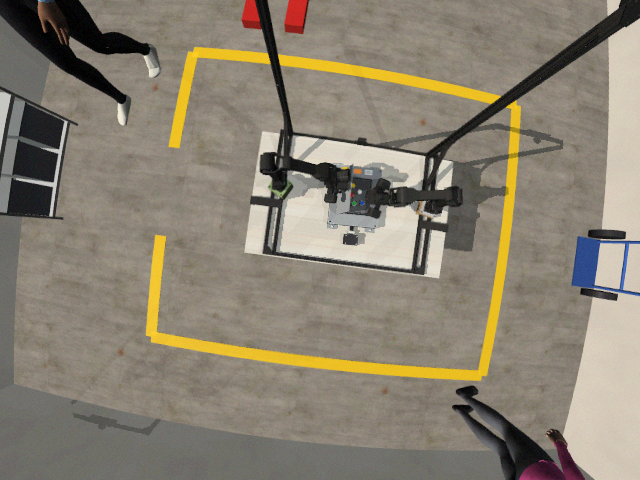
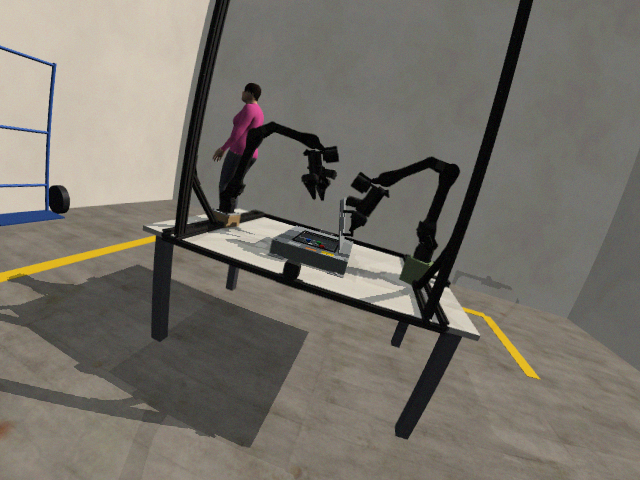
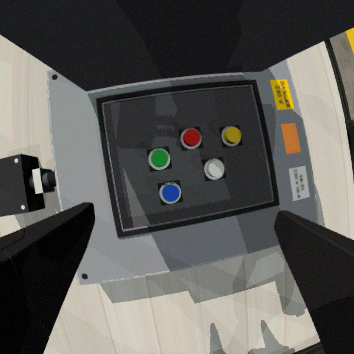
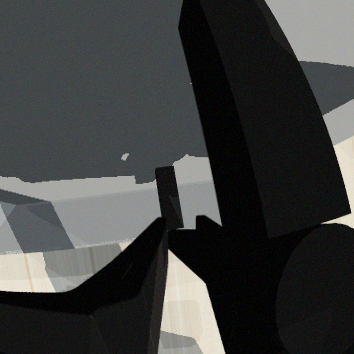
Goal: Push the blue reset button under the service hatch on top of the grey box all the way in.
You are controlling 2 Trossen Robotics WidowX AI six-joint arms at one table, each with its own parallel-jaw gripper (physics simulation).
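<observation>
The grey box (image 1: 356, 222) (image 2: 310, 258) (image 3: 75, 150) sits on the table with its service hatch (image 2: 341, 222) (image 4: 90, 100) standing about upright. The blue button (image 1: 362, 203) (image 2: 308, 240) (image 3: 170, 193) is uncovered in the dark recessed panel; its depth cannot be told. My left gripper (image 1: 378, 198) (image 2: 317, 197) (image 3: 187, 216) is open and empty, pointing down above the panel, apart from the buttons. My right gripper (image 1: 345, 181) (image 2: 353, 232) (image 4: 180, 224) is shut on the hatch handle (image 4: 240, 115) on the hatch's outer side; the handle partly hides a finger.
Green (image 3: 159, 159), red (image 3: 191, 138), yellow (image 3: 232, 136) and white (image 3: 214, 169) buttons share the panel with the blue one. A small black block (image 1: 350, 238) (image 2: 291, 270) (image 3: 20, 185) is beside the box. A black frame surrounds the table (image 1: 310, 242). People stand away from the table.
</observation>
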